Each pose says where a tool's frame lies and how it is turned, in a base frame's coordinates. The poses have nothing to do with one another.
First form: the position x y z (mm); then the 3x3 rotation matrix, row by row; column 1 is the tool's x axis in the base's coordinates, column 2 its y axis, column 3 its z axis. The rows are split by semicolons.
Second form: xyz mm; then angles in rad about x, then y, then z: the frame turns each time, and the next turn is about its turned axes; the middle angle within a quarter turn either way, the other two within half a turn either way. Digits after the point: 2 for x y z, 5 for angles.
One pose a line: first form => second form
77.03 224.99 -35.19; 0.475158 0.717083 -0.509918; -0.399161 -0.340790 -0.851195; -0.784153 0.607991 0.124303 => 77.03 224.99 -35.19 1.42579 -0.53509 -0.98560
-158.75 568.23 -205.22; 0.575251 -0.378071 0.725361; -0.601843 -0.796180 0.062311; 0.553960 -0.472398 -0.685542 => -158.75 568.23 -205.22 -3.05095 0.81156 0.58144
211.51 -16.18 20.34; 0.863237 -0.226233 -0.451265; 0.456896 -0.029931 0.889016; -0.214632 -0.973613 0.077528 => 211.51 -16.18 20.34 -1.48381 -0.46818 0.25631
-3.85 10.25 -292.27; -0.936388 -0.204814 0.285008; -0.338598 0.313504 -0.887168; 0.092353 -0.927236 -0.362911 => -3.85 10.25 -292.27 1.95909 0.28901 2.92626
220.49 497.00 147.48; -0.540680 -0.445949 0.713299; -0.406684 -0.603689 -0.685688; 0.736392 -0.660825 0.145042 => 220.49 497.00 147.48 1.36234 0.79419 2.45192
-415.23 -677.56 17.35; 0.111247 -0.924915 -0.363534; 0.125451 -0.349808 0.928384; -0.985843 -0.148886 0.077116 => -415.23 -677.56 17.35 -1.48792 -0.37206 1.45109
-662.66 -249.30 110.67; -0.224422 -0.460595 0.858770; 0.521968 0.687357 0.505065; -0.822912 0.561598 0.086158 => -662.66 -249.30 110.67 -1.40183 1.03286 2.02419
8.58 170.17 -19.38; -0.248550 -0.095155 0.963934; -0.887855 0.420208 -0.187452; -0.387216 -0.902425 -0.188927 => 8.58 170.17 -19.38 2.36011 1.30141 2.77597
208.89 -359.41 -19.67; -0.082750 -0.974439 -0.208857; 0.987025 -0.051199 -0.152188; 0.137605 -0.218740 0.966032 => 208.89 -359.41 -19.67 0.15626 -0.21041 1.65551
